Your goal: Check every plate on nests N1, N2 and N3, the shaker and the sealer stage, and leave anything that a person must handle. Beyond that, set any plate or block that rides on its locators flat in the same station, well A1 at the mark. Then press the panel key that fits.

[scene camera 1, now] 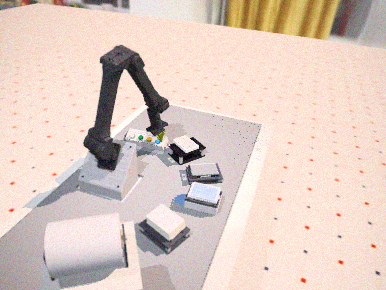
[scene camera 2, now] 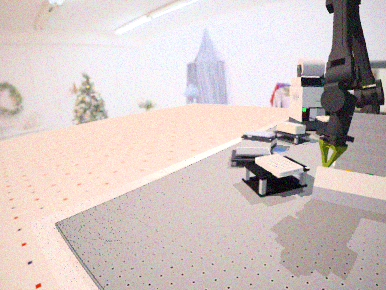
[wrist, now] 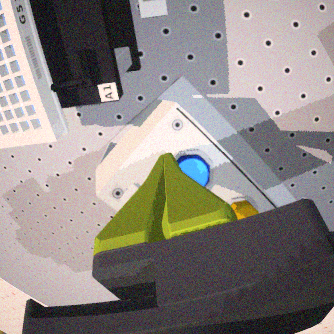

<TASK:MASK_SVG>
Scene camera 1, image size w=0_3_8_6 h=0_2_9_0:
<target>lidded plate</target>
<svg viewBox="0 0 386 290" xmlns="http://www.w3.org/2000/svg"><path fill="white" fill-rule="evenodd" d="M161 204L150 212L146 219L152 228L170 241L186 227L185 220Z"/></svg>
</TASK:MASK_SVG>
